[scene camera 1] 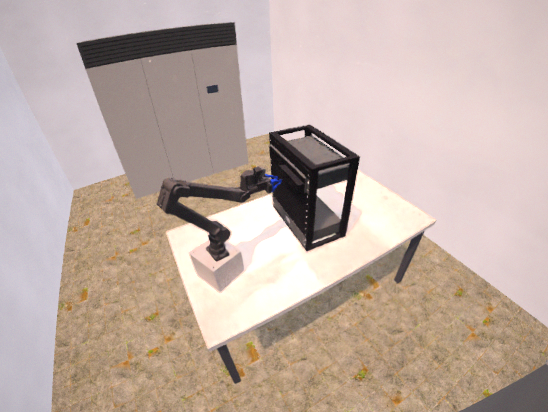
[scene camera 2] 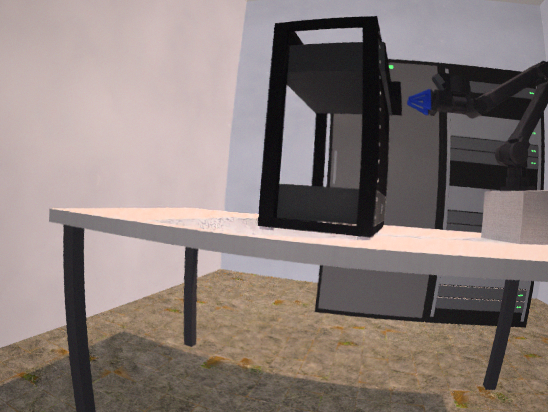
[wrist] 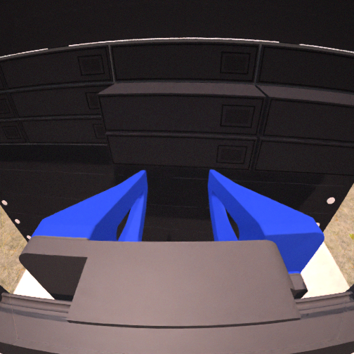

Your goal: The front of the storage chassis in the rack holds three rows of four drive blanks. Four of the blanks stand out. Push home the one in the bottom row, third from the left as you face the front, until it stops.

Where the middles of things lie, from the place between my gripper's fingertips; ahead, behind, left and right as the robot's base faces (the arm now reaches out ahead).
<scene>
My gripper is now 20 cm short of the black rack (scene camera 2: 352, 77) and 15 cm above it.
</scene>
